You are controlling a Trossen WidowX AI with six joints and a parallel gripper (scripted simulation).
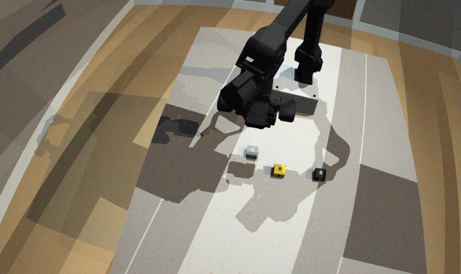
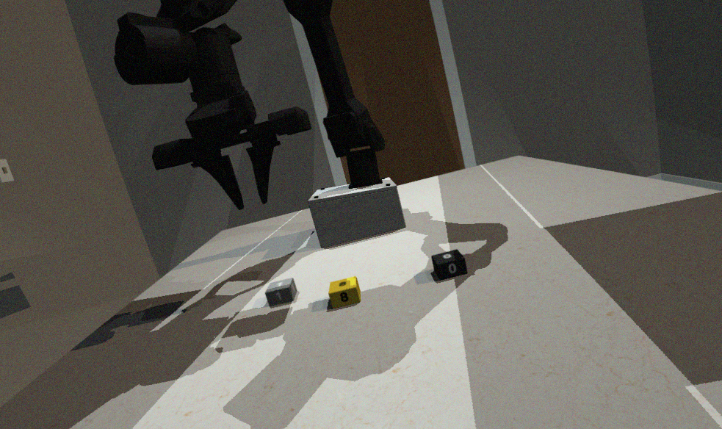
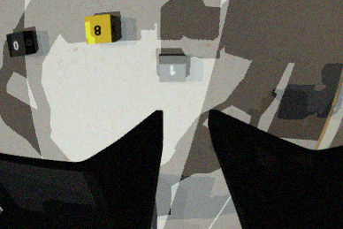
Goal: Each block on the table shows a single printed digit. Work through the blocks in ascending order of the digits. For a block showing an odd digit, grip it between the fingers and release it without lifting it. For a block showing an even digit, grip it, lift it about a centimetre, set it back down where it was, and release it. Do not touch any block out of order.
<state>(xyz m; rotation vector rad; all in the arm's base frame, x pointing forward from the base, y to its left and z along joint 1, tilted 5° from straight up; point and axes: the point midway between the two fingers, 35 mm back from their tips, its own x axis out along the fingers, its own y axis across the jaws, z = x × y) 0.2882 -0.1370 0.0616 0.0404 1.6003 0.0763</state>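
Now: gripper tip 11 cm above the grey block marked 1 and 1 cm short of it. The rest, counted from my gripper tip: black block marked 0: 22 cm to the left, 11 cm below, 4 cm ahead; then yellow block marked 8: 11 cm below, 9 cm to the left, 5 cm ahead.
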